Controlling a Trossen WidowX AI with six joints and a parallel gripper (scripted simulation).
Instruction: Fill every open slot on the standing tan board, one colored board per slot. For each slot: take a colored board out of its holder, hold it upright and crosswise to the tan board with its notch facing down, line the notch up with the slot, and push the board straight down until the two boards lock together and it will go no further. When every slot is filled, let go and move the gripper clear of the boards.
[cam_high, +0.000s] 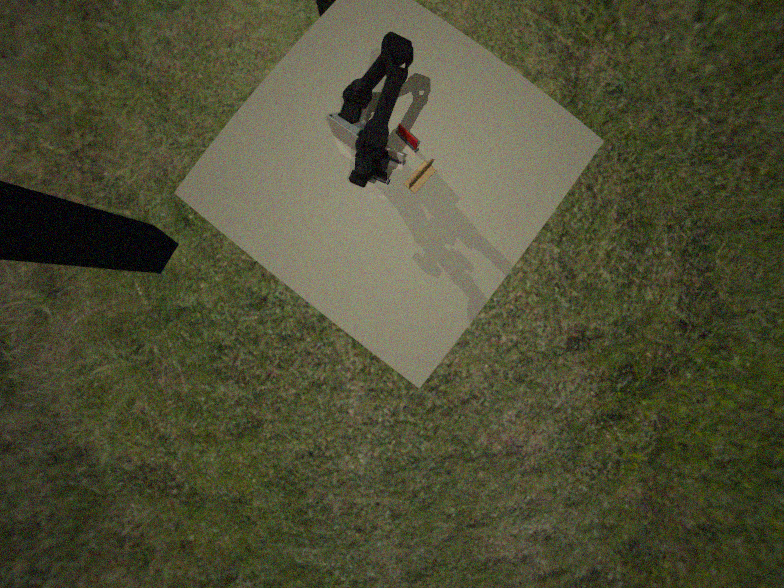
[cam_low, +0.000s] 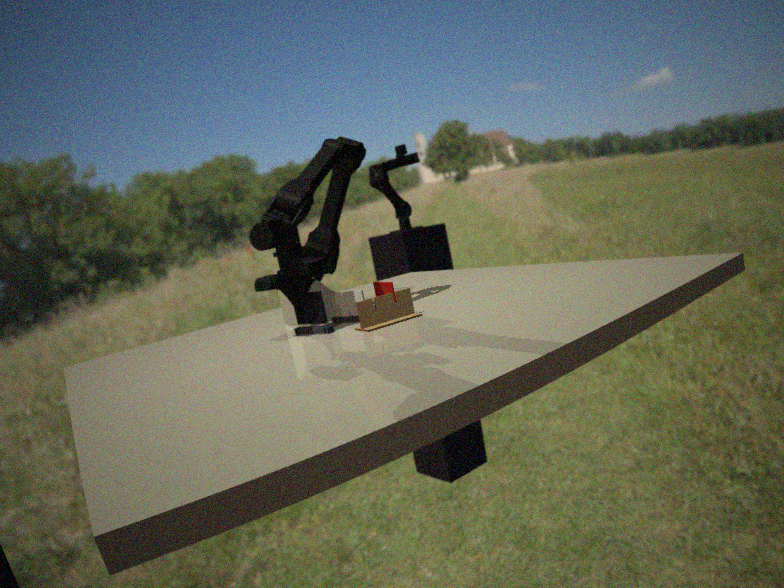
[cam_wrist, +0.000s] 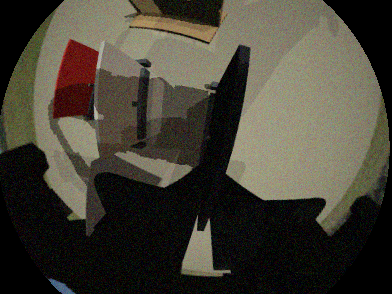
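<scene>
Right now the tan board is 170 mm ahead of my gripper tip, 100 mm to the left of it and 20 mm below it. The rest, counted from my gripper tip: dark board 20 mm ahead, 10 mm above; red board 200 mm to the left, 40 mm ahead, 20 mm below.
</scene>
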